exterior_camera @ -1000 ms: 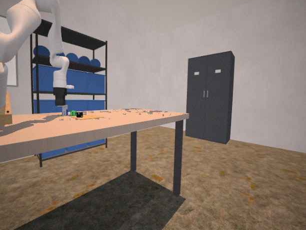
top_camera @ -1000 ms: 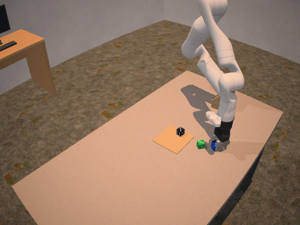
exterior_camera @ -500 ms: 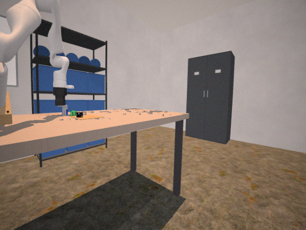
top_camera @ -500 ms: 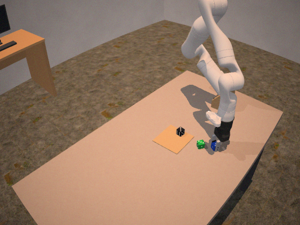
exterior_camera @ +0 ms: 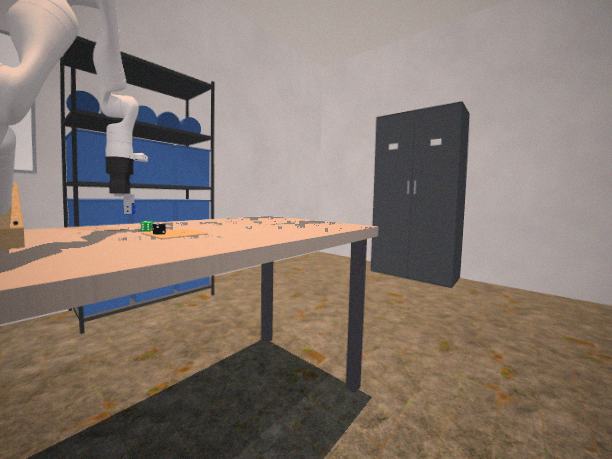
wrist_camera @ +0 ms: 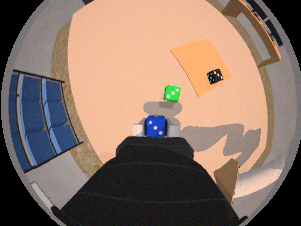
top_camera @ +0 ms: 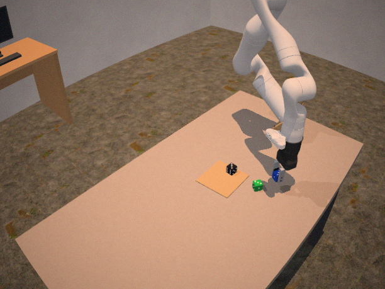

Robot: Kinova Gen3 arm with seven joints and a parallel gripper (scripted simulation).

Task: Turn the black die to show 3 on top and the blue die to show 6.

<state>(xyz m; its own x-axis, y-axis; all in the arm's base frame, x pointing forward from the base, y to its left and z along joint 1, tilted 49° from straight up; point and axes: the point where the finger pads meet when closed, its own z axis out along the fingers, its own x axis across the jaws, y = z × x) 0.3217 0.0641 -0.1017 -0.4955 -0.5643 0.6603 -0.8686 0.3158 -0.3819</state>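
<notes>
The green die lies 3 cm ahead of my hand, 6 cm to the right of it and 6 cm below it. From my hand the other things lie so: blue die right at my hand; then black die 2 cm ahead, 18 cm to the right, 5 cm below; then orange mat 6 cm ahead, 19 cm to the right, 7 cm below.
</notes>
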